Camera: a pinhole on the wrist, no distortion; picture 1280 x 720 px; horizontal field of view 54.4 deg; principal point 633.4 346.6 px. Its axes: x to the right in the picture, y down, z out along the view. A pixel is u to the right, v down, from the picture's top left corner.
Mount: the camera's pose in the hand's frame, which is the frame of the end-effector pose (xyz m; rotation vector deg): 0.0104 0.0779 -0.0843 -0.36 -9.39 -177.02
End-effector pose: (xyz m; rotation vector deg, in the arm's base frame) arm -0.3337 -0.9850 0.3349 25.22 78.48 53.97
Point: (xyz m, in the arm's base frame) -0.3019 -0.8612 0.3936
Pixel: 267 273
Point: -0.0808 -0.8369 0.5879
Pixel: 839 109
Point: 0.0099 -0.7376 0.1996
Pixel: outside the picture
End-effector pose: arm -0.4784 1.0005 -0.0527 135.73 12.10 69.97
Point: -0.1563 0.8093 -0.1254
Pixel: 461 395
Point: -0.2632 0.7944 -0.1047
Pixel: 598 257
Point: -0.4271 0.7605 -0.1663
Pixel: outside the picture
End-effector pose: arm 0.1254 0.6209 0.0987 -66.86 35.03 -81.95
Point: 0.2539 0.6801 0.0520
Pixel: 1050 432
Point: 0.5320 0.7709 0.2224
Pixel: 794 584
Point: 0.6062 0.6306 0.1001
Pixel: 529 190
